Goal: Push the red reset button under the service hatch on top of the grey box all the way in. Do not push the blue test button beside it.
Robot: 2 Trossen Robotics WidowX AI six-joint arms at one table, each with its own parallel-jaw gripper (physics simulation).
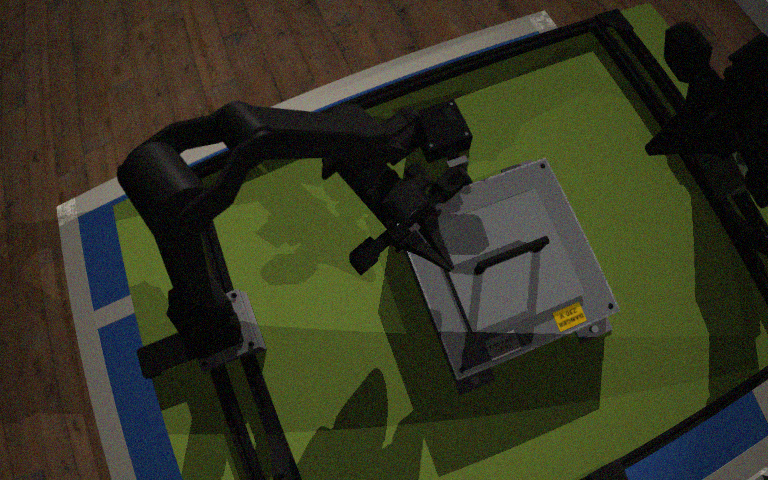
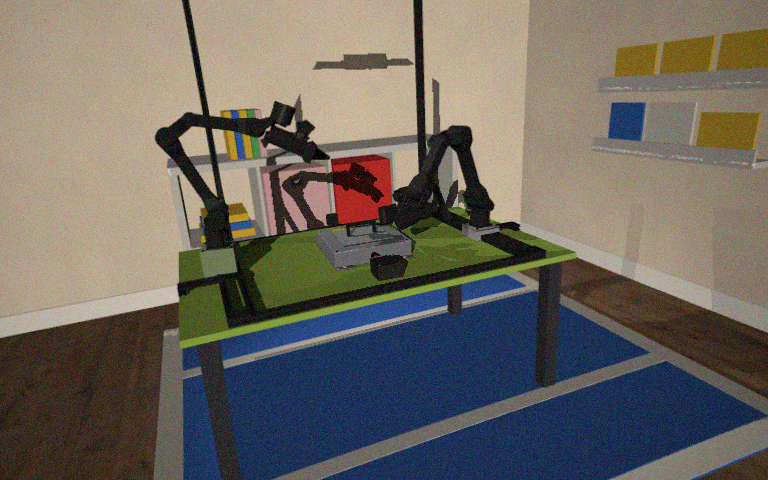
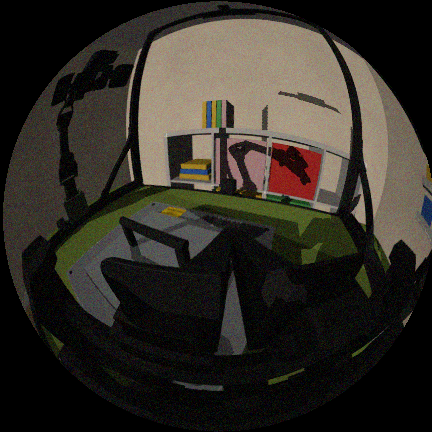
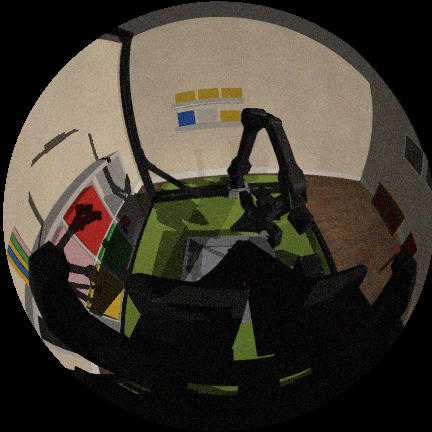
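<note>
The grey box (image 1: pixel 587 238) (image 2: pixel 354 252) (image 3: pixel 88 257) (image 4: pixel 201 257) stands on the green table (image 1: pixel 311 305) (image 2: pixel 287 271). Its service hatch (image 1: pixel 511 286) (image 3: pixel 193 238) with a black bar handle (image 1: pixel 511 254) (image 2: pixel 360 229) (image 3: pixel 155 238) is tilted up. A dark gap (image 1: pixel 487 345) shows under its lower edge. The red and blue buttons are hidden. My left gripper (image 1: pixel 443 261) (image 2: pixel 383 221) (image 3: pixel 230 233) is shut and empty, its tips at the hatch's left edge. My right gripper (image 2: pixel 322 154) (image 4: pixel 241 245) is shut and empty, held high above the back left of the table.
A yellow warning label (image 1: pixel 569 316) (image 3: pixel 173 211) sits on the box top. A black block (image 2: pixel 388 266) lies in front of the box. Black frame rails (image 2: pixel 382 288) edge the table, with upright poles (image 2: pixel 419 95). A shelf unit with a red bin (image 2: pixel 360 190) stands behind.
</note>
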